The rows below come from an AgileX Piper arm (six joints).
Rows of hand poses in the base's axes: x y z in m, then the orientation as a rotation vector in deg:
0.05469, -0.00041, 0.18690, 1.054, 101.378, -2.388
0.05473, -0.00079, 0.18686, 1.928, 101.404, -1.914
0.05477, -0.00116, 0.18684, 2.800, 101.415, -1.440
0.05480, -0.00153, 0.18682, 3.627, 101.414, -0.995
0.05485, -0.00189, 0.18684, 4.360, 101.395, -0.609
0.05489, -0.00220, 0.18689, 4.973, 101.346, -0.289
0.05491, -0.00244, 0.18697, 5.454, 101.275, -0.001
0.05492, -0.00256, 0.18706, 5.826, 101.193, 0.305
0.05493, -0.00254, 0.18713, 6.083, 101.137, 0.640
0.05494, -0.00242, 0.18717, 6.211, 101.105, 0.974
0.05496, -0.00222, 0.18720, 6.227, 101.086, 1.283
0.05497, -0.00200, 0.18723, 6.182, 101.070, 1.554
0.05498, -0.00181, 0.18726, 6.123, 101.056, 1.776
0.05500, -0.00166, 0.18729, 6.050, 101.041, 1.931
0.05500, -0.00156, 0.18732, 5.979, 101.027, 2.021
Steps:
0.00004, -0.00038, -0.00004, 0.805, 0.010, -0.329
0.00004, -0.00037, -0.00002, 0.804, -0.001, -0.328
0.00003, -0.00037, -0.00002, 0.759, -0.008, -0.313
0.00005, -0.00036, 0.00002, 0.667, -0.022, -0.283
0.00004, -0.00031, 0.00005, 0.555, -0.049, -0.239
0.00002, -0.00024, 0.00008, 0.460, -0.071, -0.168
0.00001, -0.00012, 0.00009, 0.411, -0.084, -0.085
0.00001, 0.00002, 0.00007, 0.368, -0.061, 0.010
0.00001, 0.00012, 0.00004, 0.296, -0.040, 0.097
0.00002, 0.00020, 0.00003, 0.217, -0.030, 0.160
0.00001, 0.00022, 0.00003, 0.158, -0.027, 0.180
0.00001, 0.00019, 0.00003, 0.117, -0.024, 0.162
0.00002, 0.00015, 0.00003, 0.064, -0.023, 0.135
0.00000, 0.00010, 0.00003, 0.021, -0.020, 0.097

